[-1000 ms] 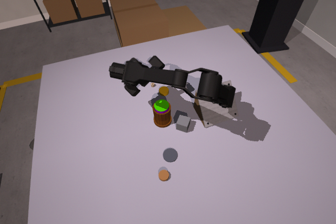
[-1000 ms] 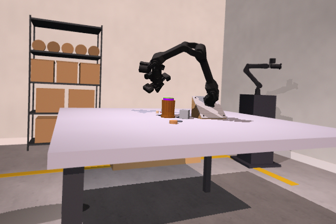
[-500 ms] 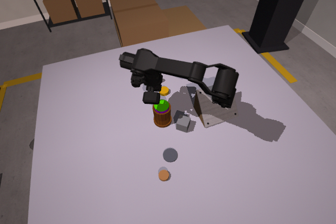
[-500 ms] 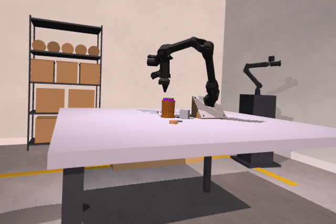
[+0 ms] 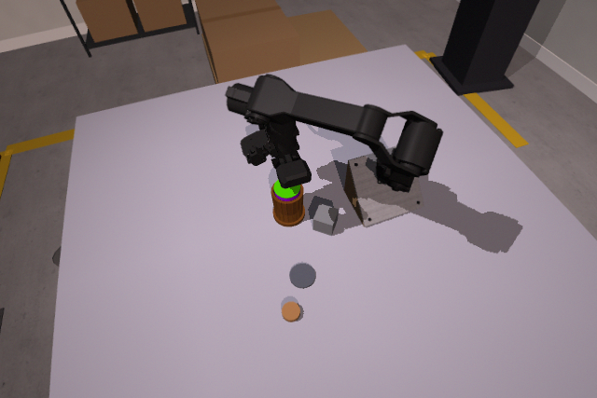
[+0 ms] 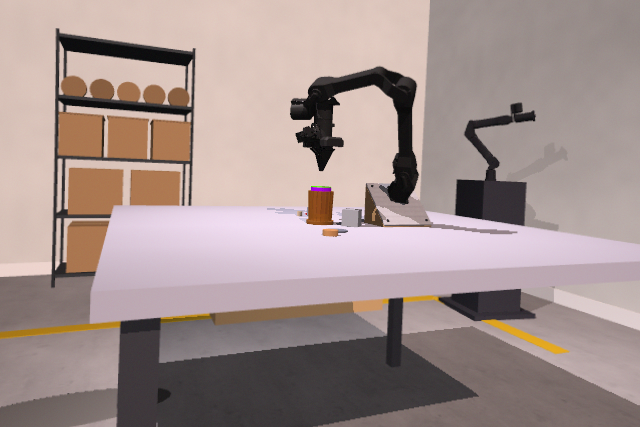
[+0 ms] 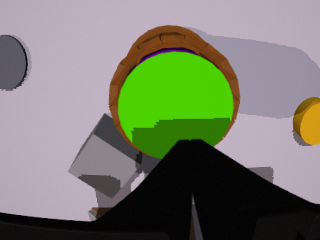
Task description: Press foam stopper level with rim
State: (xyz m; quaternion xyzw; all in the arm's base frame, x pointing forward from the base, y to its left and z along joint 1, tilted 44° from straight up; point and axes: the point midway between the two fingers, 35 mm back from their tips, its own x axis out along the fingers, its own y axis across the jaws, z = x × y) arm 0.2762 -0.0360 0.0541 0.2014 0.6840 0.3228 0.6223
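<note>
The bright green foam stopper lies 90 mm below my hand. Also, from my hand: orange disc 260 mm to the left, 190 mm below, 40 mm ahead; grey cube 170 mm below, 90 mm behind, 60 mm to the left; dark grey disc 190 mm below, 180 mm to the left.
</note>
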